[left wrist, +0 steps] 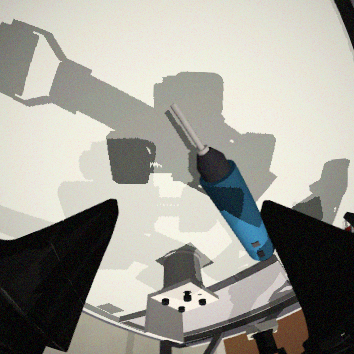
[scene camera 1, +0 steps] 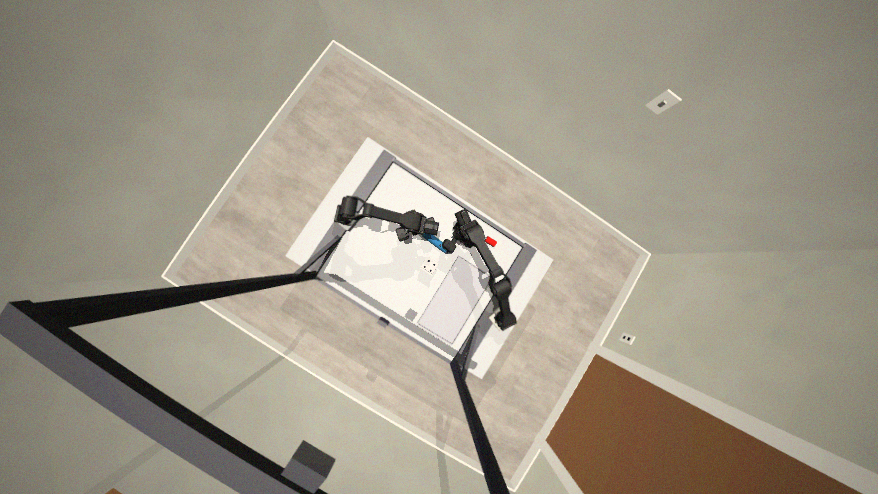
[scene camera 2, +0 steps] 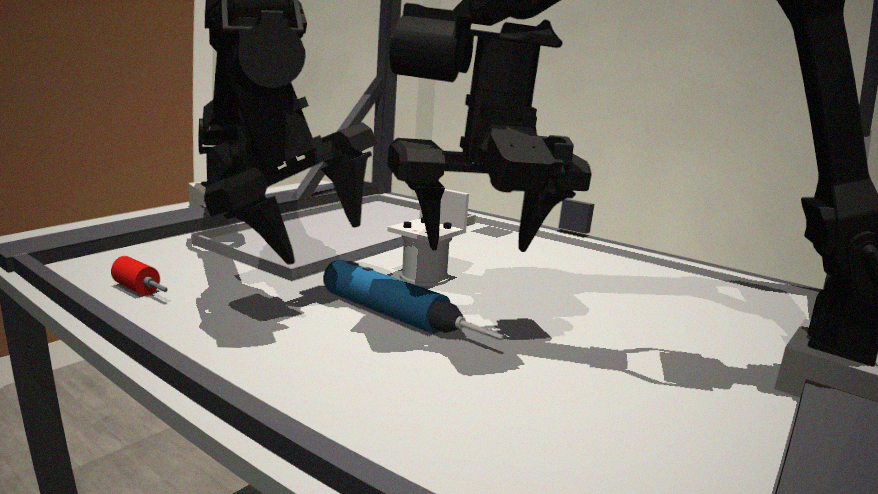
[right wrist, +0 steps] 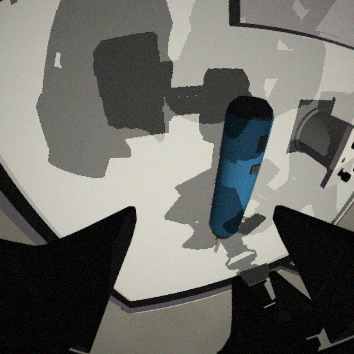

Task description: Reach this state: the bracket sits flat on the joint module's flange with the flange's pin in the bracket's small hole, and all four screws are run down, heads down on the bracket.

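Where they show: left gripper, between the fingertips: [left wrist: 190,207] [scene camera 2: 478,249] [right wrist: 256,273]; right gripper, between the fingertips: [scene camera 1: 448,235] [scene camera 2: 325,244] [right wrist: 206,213]; left arm's base, origin of its link: [scene camera 2: 844,346] [right wrist: 254,285]; right arm's base, origin of its link: [left wrist: 262,333] [scene camera 1: 502,318].
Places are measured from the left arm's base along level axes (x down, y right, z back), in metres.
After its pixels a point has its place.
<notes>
The white L-shaped bracket [scene camera 1: 429,266] @(z -0.487, x -0.022, y -0.070 m) [scene camera 2: 455,208] @(z -0.467, x -0.045, y -0.043 m) [left wrist: 164,320] @(z -0.483, x -0.044, y -0.044 m) [right wrist: 340,164] @(z -0.477, x -0.022, y -0.098 m) lies with its plate flat on top of the grey joint module [scene camera 2: 424,261] @(z -0.466, x 0.014, y -0.096 m) [left wrist: 181,268] @(z -0.460, x 0.011, y -0.087 m) [right wrist: 319,136] @(z -0.491, x 0.013, y -0.101 m). Several black screws stand in it, such as one screw [scene camera 2: 407,224] [left wrist: 165,301]; one screw [left wrist: 187,296] @(z -0.462, x -0.030, y -0.092 m) looks taller. Pin seating is too small to tell. The blue driver [scene camera 1: 437,242] @(z -0.443, x 0.003, y -0.193 m) [scene camera 2: 386,297] @(z -0.412, x 0.017, y -0.210 m) [left wrist: 237,215] @(z -0.406, x 0.004, y -0.187 m) [right wrist: 240,170] @(z -0.462, x 0.006, y -0.203 m) lies on the table in front of the module. My right gripper [scene camera 2: 324,244] @(z -0.463, x -0.035, y -0.251 m) [right wrist: 206,213] @(z -0.463, x -0.035, y -0.251 m) is open above its rear end. My left gripper [scene camera 2: 478,249] @(z -0.333, x -0.046, y -0.165 m) [left wrist: 190,207] @(z -0.333, x -0.046, y -0.165 m) is open, above the table near the module.
A red cylindrical tool [scene camera 1: 490,241] @(z -0.659, x 0.011, y -0.375 m) [scene camera 2: 135,275] @(z -0.635, x 0.018, y -0.391 m) with a thin shaft lies at the left in scene camera 2. A shallow grey tray [scene camera 1: 439,307] @(z -0.667, x 0.041, y 0.065 m) [scene camera 2: 245,258] @(z -0.666, x 0.037, y -0.225 m) lies behind the driver. Raised dark rails edge the table. The two grippers hang close together.
</notes>
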